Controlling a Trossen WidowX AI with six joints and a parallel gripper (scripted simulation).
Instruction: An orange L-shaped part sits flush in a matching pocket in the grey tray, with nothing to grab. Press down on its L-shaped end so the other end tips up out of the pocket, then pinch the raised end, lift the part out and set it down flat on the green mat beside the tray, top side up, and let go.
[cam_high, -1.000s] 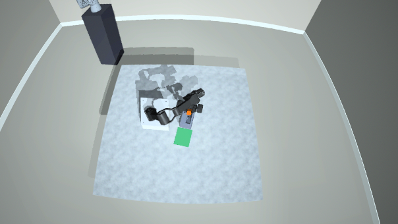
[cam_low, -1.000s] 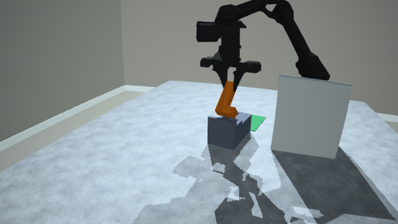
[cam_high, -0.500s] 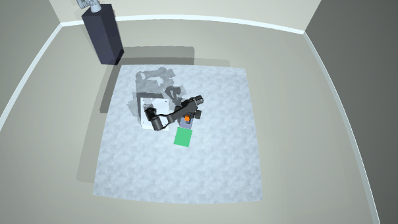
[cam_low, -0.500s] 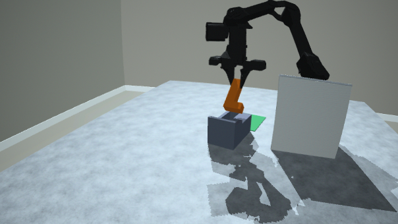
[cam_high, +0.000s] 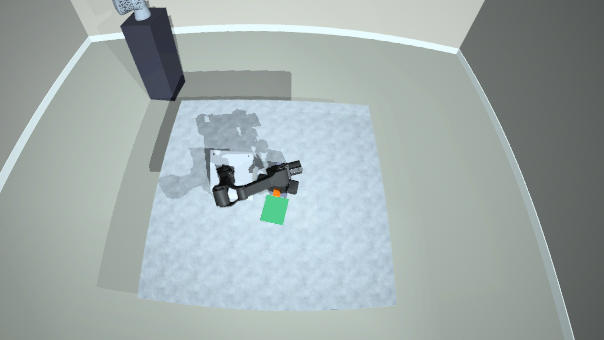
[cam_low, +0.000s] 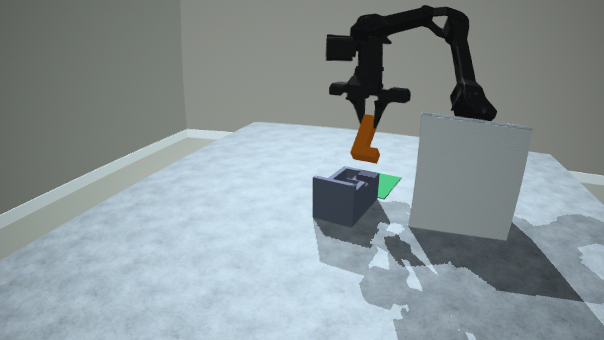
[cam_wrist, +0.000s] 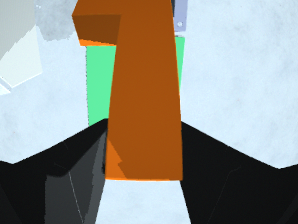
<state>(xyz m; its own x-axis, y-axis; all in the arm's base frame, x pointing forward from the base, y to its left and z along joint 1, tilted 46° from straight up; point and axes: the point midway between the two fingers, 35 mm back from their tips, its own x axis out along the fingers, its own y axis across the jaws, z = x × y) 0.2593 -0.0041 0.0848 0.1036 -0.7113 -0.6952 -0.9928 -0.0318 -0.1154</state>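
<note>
My gripper tip is now 10 mm past the green mat, 30 mm to the left of it and 170 mm above it. Also, from my gripper tip: orange L-shaped part (10 mm behind, 40 mm to the left, 30 mm below).
</note>
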